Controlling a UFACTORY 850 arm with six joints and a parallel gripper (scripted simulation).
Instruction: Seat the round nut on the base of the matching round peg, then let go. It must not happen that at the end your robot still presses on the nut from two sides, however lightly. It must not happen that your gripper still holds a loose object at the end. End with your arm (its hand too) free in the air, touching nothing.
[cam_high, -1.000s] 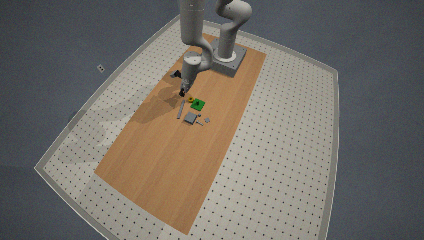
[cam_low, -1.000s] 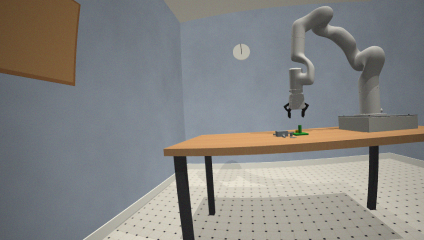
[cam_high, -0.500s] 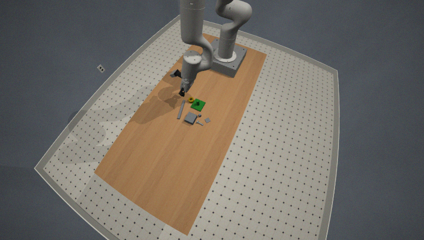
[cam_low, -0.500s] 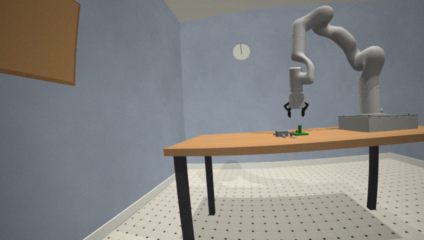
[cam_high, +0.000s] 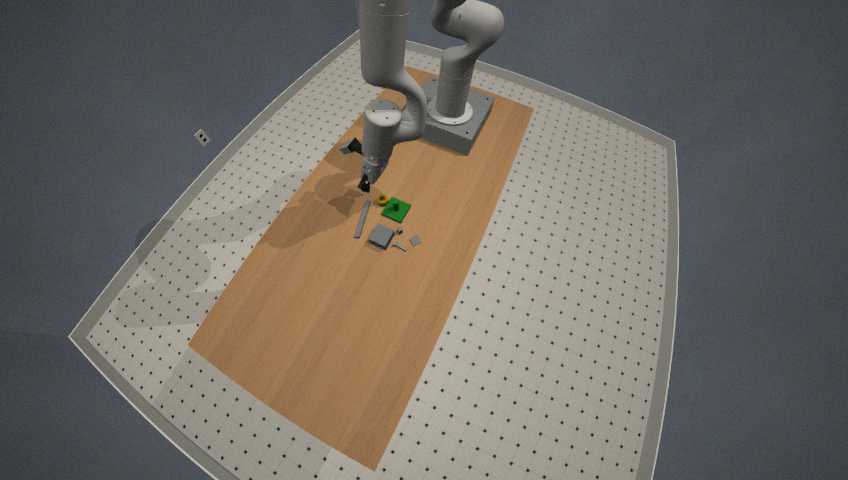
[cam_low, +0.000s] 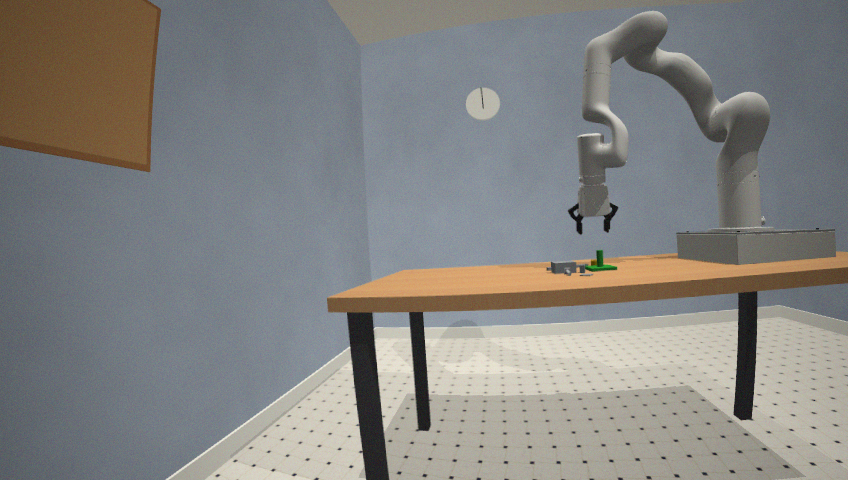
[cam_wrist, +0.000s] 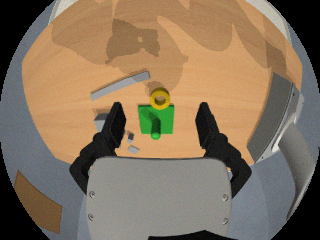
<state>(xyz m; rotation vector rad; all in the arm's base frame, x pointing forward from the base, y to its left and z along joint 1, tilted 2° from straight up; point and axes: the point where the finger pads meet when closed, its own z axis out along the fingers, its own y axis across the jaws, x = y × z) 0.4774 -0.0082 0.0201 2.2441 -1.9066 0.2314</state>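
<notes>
My gripper is now 90 mm short of the long grey bar, 10 mm to the right of it and 120 mm above it. The rest, counted from my hand: grey block 110 mm ahead, 120 mm to the left, 110 mm below; then small grey bolt 100 mm ahead, 180 mm to the left, 120 mm below; then small grey plate 50 mm ahead, 210 mm to the left, 120 mm below.
</notes>
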